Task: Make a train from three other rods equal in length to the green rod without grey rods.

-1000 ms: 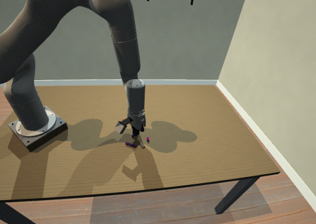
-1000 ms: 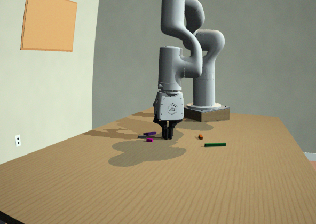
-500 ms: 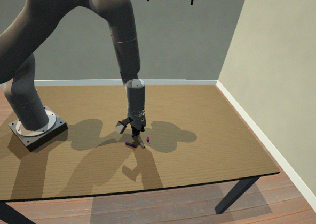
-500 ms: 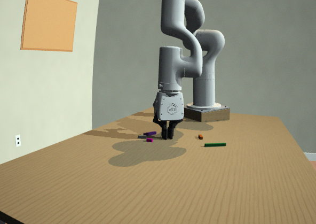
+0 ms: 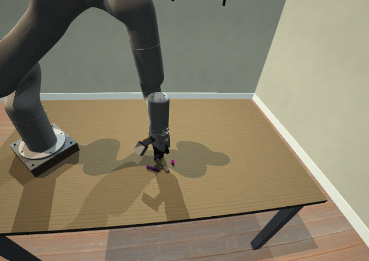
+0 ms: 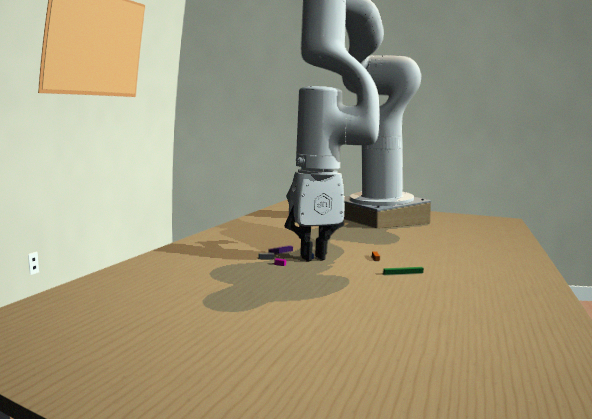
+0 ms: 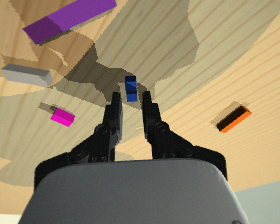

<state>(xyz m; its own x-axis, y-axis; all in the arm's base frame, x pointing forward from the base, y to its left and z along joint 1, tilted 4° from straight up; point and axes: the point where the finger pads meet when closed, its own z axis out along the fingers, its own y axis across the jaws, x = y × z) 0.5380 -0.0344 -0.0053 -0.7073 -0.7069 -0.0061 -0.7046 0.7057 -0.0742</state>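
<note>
Now: the purple rod 3 cm behind my hand, 8 cm to the right of it and 2 cm below it. Round my hand: grey rod: 3 cm ahead, 9 cm to the right, 2 cm below; then orange rod: 7 cm behind, 11 cm to the left, 2 cm below; then magenta rod: 7 cm ahead, 4 cm to the right, 2 cm below.
</note>
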